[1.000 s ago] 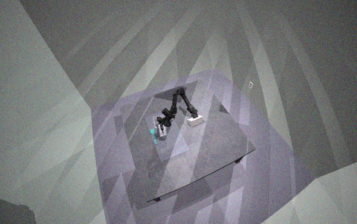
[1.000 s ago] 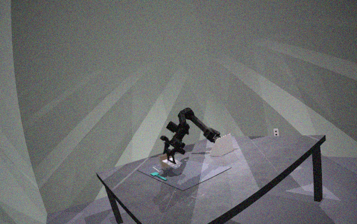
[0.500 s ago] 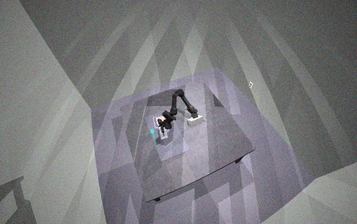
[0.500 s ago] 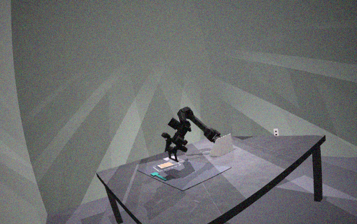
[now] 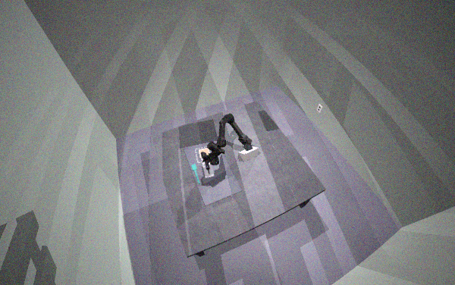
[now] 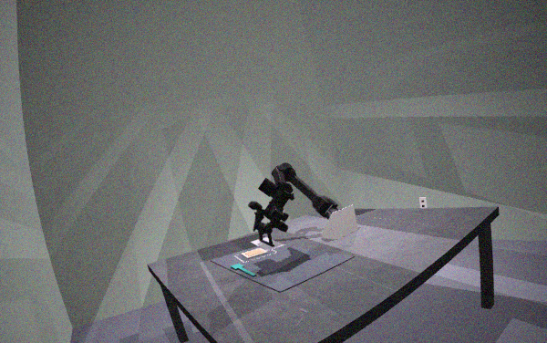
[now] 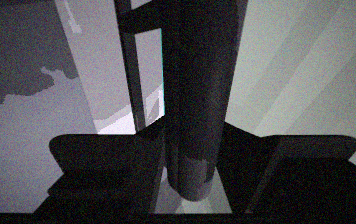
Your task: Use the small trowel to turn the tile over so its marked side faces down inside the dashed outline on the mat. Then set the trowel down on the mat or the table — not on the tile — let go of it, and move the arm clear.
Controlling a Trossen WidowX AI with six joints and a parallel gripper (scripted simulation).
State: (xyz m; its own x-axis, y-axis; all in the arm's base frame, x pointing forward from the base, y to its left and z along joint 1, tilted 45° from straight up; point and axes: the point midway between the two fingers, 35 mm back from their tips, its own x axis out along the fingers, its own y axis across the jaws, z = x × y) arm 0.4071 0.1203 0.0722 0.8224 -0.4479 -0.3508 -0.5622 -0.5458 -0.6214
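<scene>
The dark mat is 5 cm behind my gripper tip, 1 cm to the right of it and 16 cm below it. The rest, counted from my gripper tip: teal trowel: 9 cm ahead, 2 cm to the right, 13 cm below; tile: 4 cm behind, 19 cm to the right, 13 cm below.
</scene>
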